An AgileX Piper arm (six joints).
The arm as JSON. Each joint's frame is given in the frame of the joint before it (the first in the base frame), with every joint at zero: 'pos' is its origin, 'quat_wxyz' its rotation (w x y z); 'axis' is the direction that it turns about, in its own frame. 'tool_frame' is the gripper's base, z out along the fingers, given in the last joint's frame.
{
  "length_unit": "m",
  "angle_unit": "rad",
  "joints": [
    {
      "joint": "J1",
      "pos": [
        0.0,
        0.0,
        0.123
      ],
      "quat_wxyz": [
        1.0,
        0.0,
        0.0,
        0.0
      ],
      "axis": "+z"
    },
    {
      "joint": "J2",
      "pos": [
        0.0,
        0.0,
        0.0
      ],
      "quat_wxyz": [
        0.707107,
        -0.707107,
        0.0,
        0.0
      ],
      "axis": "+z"
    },
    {
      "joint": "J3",
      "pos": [
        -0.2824,
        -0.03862,
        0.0
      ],
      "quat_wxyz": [
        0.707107,
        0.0,
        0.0,
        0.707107
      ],
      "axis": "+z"
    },
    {
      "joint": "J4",
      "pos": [
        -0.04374,
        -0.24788,
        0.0
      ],
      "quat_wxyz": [
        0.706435,
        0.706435,
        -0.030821,
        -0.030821
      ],
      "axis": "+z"
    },
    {
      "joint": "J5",
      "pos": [
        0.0,
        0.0,
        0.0
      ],
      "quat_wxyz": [
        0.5,
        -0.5,
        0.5,
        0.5
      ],
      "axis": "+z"
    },
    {
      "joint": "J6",
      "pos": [
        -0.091,
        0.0,
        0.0
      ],
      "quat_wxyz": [
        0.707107,
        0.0,
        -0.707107,
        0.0
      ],
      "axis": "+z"
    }
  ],
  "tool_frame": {
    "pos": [
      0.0,
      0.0,
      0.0
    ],
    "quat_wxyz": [
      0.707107,
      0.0,
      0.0,
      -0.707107
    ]
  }
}
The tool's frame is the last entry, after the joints.
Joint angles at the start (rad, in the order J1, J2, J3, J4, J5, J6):
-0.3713 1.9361 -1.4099 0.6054 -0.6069 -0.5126
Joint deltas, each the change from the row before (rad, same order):
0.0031 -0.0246 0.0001 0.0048 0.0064 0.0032
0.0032 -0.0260 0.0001 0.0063 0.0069 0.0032
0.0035 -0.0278 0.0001 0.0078 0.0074 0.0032
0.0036 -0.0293 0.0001 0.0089 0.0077 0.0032
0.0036 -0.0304 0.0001 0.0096 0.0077 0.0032
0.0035 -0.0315 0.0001 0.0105 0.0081 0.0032
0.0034 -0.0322 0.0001 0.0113 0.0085 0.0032
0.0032 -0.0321 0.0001 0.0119 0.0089 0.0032
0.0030 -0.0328 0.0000 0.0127 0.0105 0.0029
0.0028 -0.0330 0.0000 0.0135 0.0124 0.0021
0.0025 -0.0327 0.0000 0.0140 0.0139 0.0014
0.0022 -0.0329 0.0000 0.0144 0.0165 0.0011
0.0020 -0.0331 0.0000 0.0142 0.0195 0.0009
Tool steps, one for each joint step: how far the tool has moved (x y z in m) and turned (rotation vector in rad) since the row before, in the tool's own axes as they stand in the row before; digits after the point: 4 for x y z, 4 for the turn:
-0.0109 0.0004 -0.0036 -0.0041 -0.0161 0.0154
-0.0114 0.0004 -0.0039 -0.0039 -0.0166 0.0171
-0.0122 0.0005 -0.0042 -0.0041 -0.0174 0.0190
-0.0128 0.0006 -0.0045 -0.0042 -0.0182 0.0206
-0.0132 0.0006 -0.0048 -0.0043 -0.0190 0.0216
-0.0136 0.0007 -0.0051 -0.0045 -0.0194 0.0228
-0.0138 0.0008 -0.0053 -0.0047 -0.0194 0.0239
-0.0137 0.0009 -0.0053 -0.0050 -0.0188 0.0244
-0.0138 0.0010 -0.0056 -0.0058 -0.0179 0.0251
-0.0137 0.0012 -0.0057 -0.0068 -0.0162 0.0251
-0.0133 0.0013 -0.0058 -0.0076 -0.0145 0.0247
-0.0131 0.0015 -0.0060 -0.0091 -0.0123 0.0248
-0.0129 0.0018 -0.0062 -0.0112 -0.0099 0.0244

